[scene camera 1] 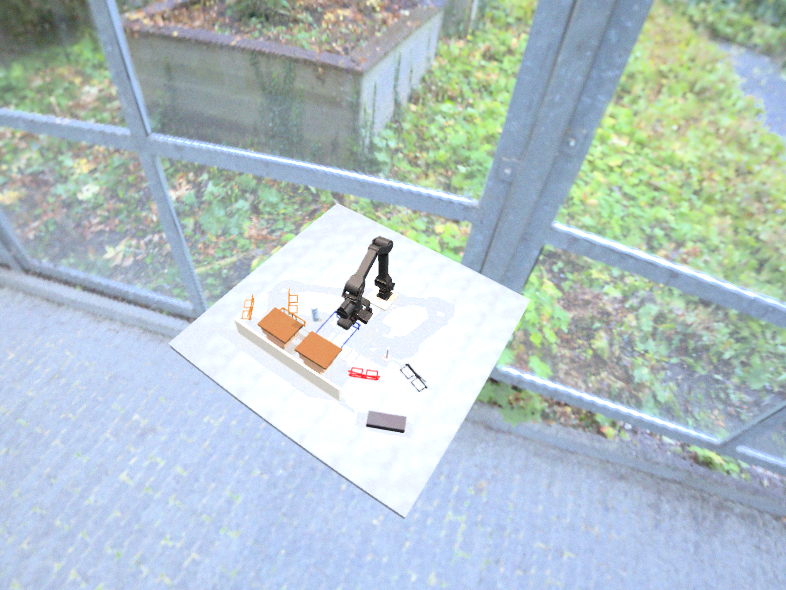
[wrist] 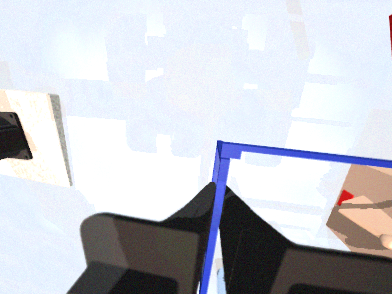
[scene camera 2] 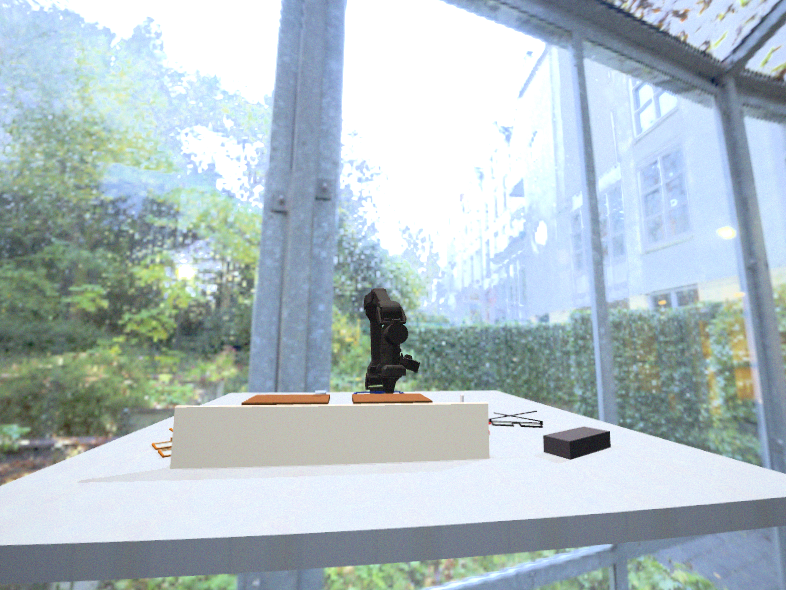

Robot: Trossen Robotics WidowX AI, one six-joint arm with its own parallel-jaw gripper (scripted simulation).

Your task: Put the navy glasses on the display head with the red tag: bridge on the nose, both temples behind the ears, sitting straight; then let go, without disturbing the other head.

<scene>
same spot on long cream block: [scene camera 1: 304, 371] = [scene camera 2: 399, 425]
</scene>
